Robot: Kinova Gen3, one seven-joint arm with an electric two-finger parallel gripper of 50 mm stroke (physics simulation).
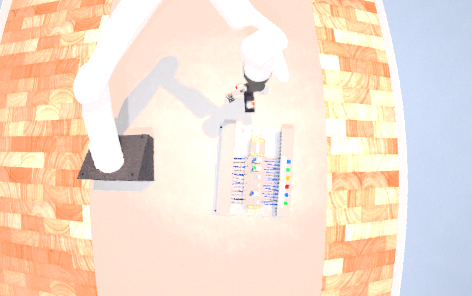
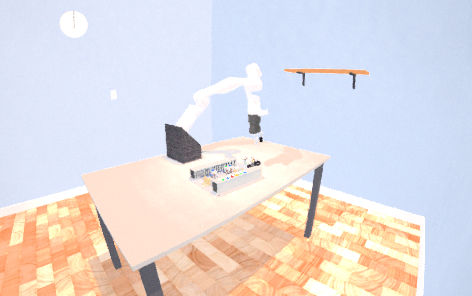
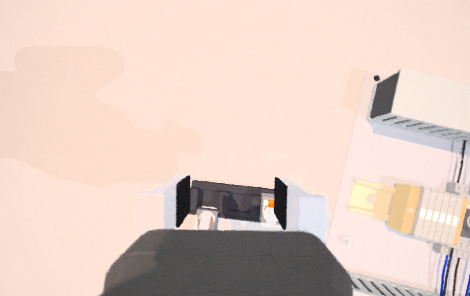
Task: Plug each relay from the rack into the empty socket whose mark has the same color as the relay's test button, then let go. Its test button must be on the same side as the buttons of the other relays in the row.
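Places are measured from the arm's base along level axes (x ahead, y left, z up), in millimetres.
Where they show: gripper, between the fingertips: (image 2: 258, 143) (image 3: 232, 194); arm's base, origin of its link: (image 1: 110, 162) (image 2: 179, 131).
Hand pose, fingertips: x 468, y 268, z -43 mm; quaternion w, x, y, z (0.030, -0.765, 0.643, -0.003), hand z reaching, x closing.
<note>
Things, the pixels of their centre, and the offset from my fingertips. "spot": a spot on its surface instead.
- black rack, middle of its body: (image 3: 239, 202) (image 1: 249, 97) dx -26, dy -7, dz -139 mm
- relay with an orange test button, middle of its body: (image 3: 271, 208) (image 1: 250, 105) dx -23, dy -39, dz -124 mm
- relay with a red button, middle of its body: (image 3: 205, 228) (image 1: 241, 88) dx -55, dy +22, dz -123 mm
- green button, middle of its body: (image 1: 254, 167) dx -9, dy -260, dz -82 mm
- right duct, a spot on its surface: (image 1: 287, 140) spot: dx +102, dy -165, dz -88 mm
- left duct, middle of its body: (image 1: 226, 169) (image 2: 214, 168) dx -102, dy -265, dz -118 mm
- yellow end block, middle of its body: (image 3: 427, 213) (image 1: 257, 148) dx +2, dy -190, dz -122 mm
- rail, a spot on its surface: (image 3: 367, 197) spot: dx +5, dy -139, dz -147 mm
My gripper (image 1: 253, 91) (image 2: 257, 137) (image 3: 232, 194) is open and empty, above the table near the black rack (image 1: 249, 109) (image 3: 240, 204). A relay with an orange test button (image 1: 251, 104) (image 3: 271, 204) stands at one end of the rack. A relay with a red button (image 1: 240, 87) lies tipped on the table beside the rack, its dark pin side facing away; the gripper partly hides it. In the socket row, two relays with a blue button (image 1: 255, 160) (image 1: 252, 193) and one with a green button (image 1: 255, 168) are seated. Pale sockets (image 1: 257, 185) lie between them.
Colored marks (image 1: 287, 178) run along the right duct (image 1: 287, 140); the left duct (image 1: 226, 170) stands across the row. Wires fan out on both sides. A yellow end block (image 3: 402, 209) sits on the rail (image 3: 367, 197) at the rack end of the panel.
</note>
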